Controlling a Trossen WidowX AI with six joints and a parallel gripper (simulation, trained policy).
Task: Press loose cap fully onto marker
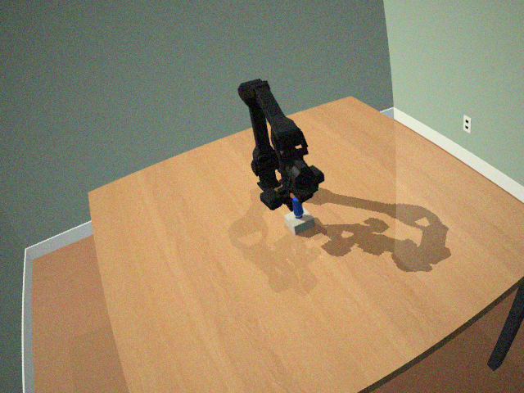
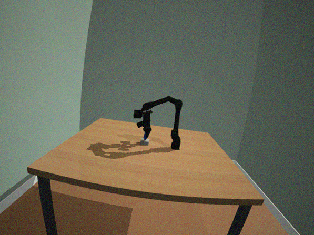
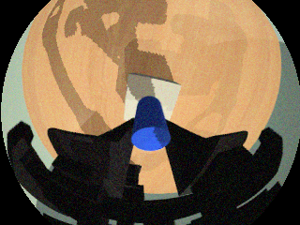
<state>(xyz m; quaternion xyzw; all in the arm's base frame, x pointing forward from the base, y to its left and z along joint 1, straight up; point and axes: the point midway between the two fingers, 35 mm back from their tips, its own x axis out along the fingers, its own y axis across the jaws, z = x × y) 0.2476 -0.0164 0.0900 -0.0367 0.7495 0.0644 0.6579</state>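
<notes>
My gripper tip is 1 cm short of the blue cap and 1 cm below it. Also, from my gripper tip: blue marker (1 cm ahead, 1 cm above).
</notes>
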